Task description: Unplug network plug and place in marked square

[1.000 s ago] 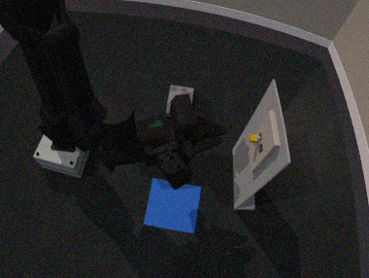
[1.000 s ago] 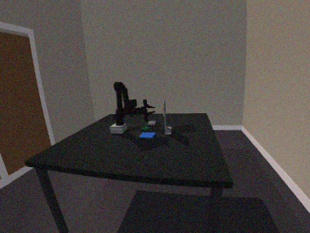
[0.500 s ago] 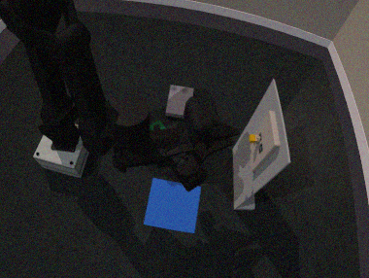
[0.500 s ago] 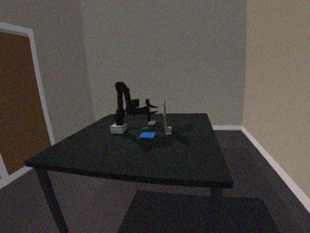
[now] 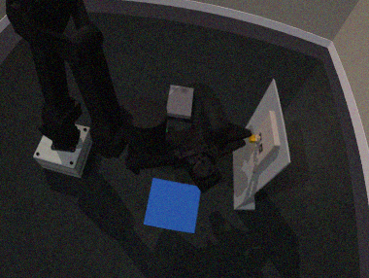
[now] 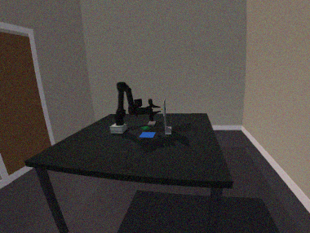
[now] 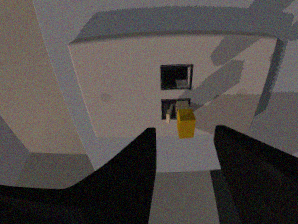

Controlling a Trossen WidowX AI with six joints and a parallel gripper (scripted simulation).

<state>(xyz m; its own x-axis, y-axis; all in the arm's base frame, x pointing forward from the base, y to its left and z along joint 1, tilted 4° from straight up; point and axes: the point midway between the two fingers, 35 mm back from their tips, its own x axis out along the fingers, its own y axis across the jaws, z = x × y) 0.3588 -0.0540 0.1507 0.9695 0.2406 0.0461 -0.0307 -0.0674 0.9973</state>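
Now: gripper tip 20 mm short of the network plug. The rest, counted from my gripper tip: grey panel 40 mm ahead, 10 mm to the right, 70 mm below; then green patch 170 mm behind, 90 mm to the left, 200 mm below; then blue marked square 120 mm behind, 80 mm to the right, 200 mm below.
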